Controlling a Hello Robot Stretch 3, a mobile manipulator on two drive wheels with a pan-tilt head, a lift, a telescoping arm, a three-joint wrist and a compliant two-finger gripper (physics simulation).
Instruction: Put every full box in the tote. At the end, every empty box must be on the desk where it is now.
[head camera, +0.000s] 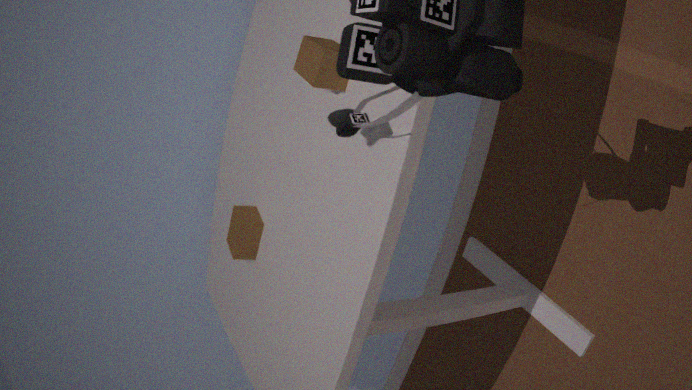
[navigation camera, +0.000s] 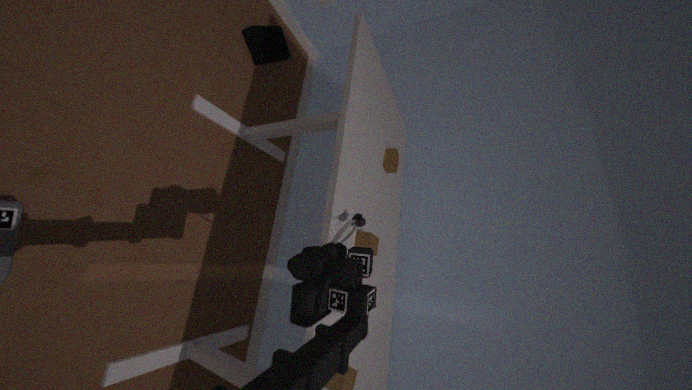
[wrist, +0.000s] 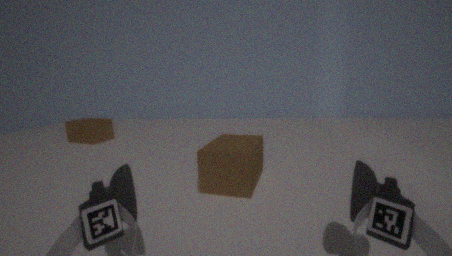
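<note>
A brown box (head camera: 320, 65) (navigation camera: 367, 241) (wrist: 230, 167) stands on the white desk (head camera: 310, 200) (navigation camera: 370, 100) (wrist: 295, 220), partly hidden by the wrist in the head view. My gripper (wrist: 240, 184) is open, its fingers wide apart and short of this box. One finger (head camera: 345, 122) (navigation camera: 358, 220) shows beside the box in the head and navigation views. A second brown box (head camera: 245, 232) (navigation camera: 391, 160) (wrist: 90, 131) stands near the desk's far edge. Part of a third brown box (navigation camera: 345, 378) shows behind the arm. I cannot tell which boxes are full. No tote is clearly identifiable.
A black box-shaped object (navigation camera: 266, 45) stands on the brown floor near the wall at the navigation view's top left. The desk's white legs (head camera: 450, 305) (navigation camera: 295, 125) spread onto the floor. A blue-grey wall (head camera: 110, 175) rises behind the desk.
</note>
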